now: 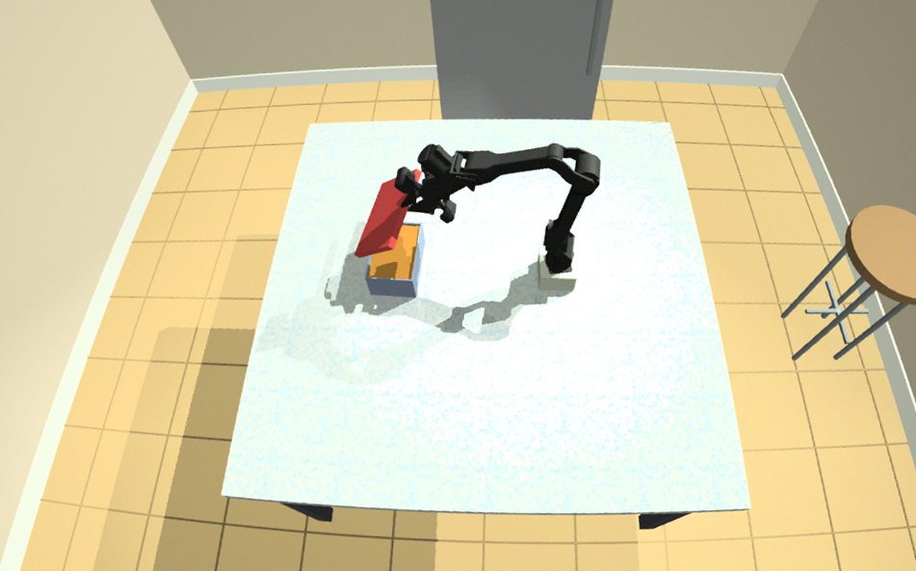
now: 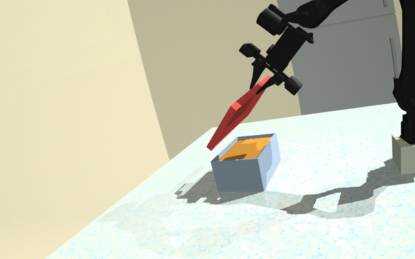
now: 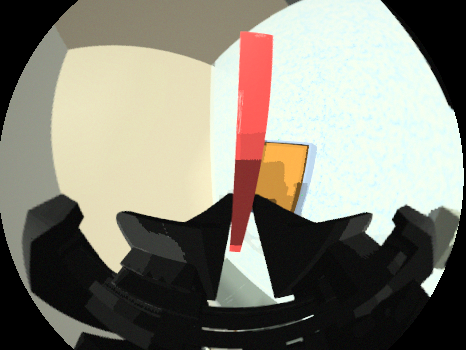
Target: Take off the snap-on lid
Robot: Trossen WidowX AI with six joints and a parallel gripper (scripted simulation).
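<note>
My gripper tip is now 5 cm short of the red lid, 5 cm above it and 3 cm to the left of it. Also, from my gripper tip: storage box (19 cm below, 5 cm ahead, 2 cm to the left).
</note>
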